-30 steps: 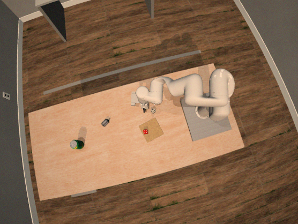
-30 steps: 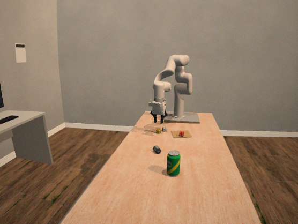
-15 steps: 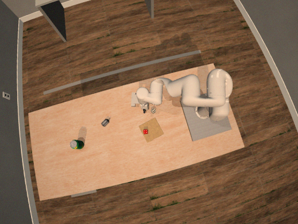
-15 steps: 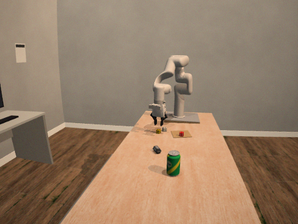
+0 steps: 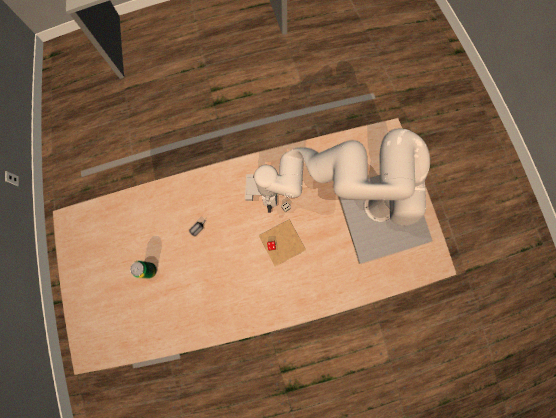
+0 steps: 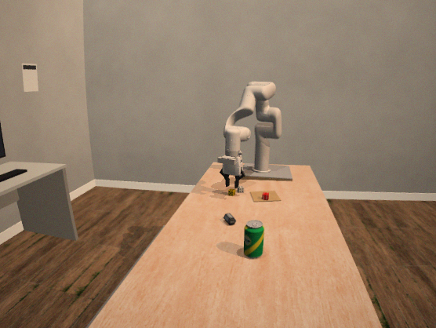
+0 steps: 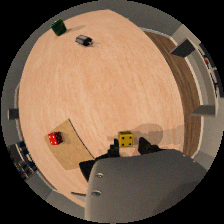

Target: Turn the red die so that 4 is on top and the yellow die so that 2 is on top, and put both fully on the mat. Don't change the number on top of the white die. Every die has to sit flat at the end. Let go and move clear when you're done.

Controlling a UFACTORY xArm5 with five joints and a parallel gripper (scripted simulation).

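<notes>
Right now my hand is 50 mm above the yellow die. From my hand the other things lie so: brown mat 170 mm to the left, 60 mm below, 30 mm behind; then white die 60 mm behind, 50 mm below, 30 mm to the left; then red die 180 mm to the left, 40 mm below, 10 mm ahead.
</notes>
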